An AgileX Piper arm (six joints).
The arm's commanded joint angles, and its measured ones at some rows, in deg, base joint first. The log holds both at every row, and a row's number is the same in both.
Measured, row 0:
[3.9 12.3 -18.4 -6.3 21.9 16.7]
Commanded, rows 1 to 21:
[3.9 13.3 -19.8 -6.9 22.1 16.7]
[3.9 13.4 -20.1 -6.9 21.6 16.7]
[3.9 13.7 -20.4 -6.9 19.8 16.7]
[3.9 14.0 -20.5 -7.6 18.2 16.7]
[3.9 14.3 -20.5 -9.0 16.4 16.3]
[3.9 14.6 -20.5 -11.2 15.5 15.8]
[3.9 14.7 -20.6 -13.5 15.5 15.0]
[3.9 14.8 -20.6 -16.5 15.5 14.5]
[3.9 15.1 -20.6 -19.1 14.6 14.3]
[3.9 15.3 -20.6 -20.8 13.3 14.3]
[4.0 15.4 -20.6 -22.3 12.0 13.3]
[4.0 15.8 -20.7 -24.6 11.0 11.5]
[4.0 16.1 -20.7 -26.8 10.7 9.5]
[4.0 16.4 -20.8 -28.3 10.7 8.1]
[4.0 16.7 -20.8 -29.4 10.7 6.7]
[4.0 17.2 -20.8 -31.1 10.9 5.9]
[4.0 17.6 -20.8 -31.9 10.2 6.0]
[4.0 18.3 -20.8 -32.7 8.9 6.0]
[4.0 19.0 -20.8 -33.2 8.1 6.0]
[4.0 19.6 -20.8 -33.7 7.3 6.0]
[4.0 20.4 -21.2 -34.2 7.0 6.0]
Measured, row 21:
[3.9 18.1 -20.5 -30.4 10.0 7.0]
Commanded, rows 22 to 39:
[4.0 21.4 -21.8 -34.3 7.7 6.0]
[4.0 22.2 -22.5 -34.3 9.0 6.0]
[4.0 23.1 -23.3 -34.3 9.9 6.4]
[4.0 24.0 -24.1 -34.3 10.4 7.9]
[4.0 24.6 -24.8 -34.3 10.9 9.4]
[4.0 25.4 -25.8 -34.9 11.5 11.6]
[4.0 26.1 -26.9 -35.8 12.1 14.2]
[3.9 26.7 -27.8 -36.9 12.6 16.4]
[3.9 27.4 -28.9 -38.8 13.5 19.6]
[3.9 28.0 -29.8 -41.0 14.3 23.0]
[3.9 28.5 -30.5 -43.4 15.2 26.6]
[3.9 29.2 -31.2 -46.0 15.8 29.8]
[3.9 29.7 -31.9 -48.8 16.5 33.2]
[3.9 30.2 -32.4 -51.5 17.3 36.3]
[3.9 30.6 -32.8 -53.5 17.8 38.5]
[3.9 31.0 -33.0 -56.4 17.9 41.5]
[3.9 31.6 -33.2 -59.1 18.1 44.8]
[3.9 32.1 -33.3 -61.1 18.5 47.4]
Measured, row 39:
[3.9 30.4 -32.2 -50.9 16.8 36.0]
